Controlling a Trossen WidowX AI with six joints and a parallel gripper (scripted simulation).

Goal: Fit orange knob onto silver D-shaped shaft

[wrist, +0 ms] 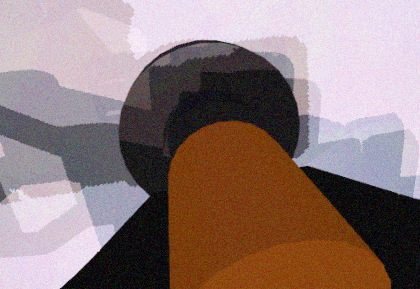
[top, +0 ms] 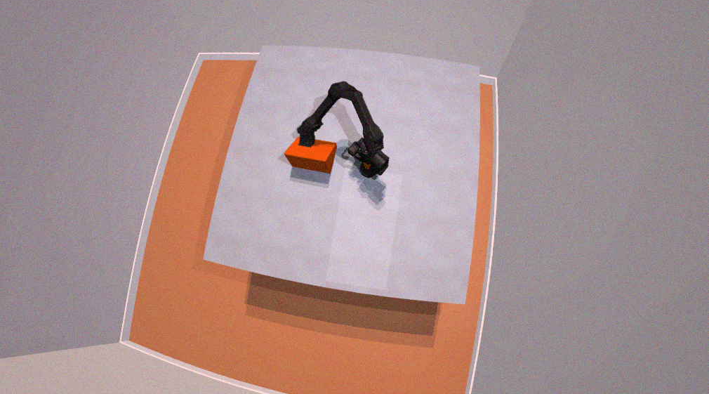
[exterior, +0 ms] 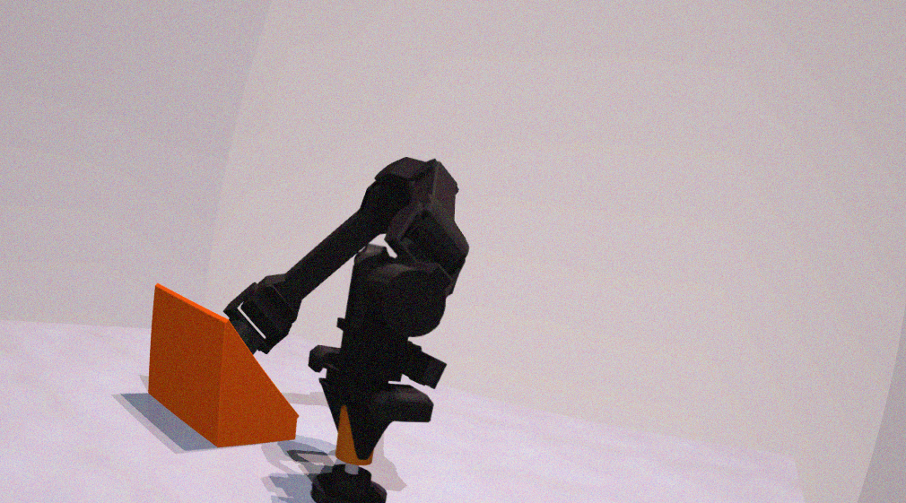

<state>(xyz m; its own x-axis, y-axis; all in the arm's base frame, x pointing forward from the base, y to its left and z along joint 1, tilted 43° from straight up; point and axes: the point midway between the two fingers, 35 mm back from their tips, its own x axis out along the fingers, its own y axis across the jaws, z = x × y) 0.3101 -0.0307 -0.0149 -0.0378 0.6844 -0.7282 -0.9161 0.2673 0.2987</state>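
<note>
Right now my gripper tip is 30 mm below the orange knob. Also, from my gripper tip: round pedestal 40 mm below.
</note>
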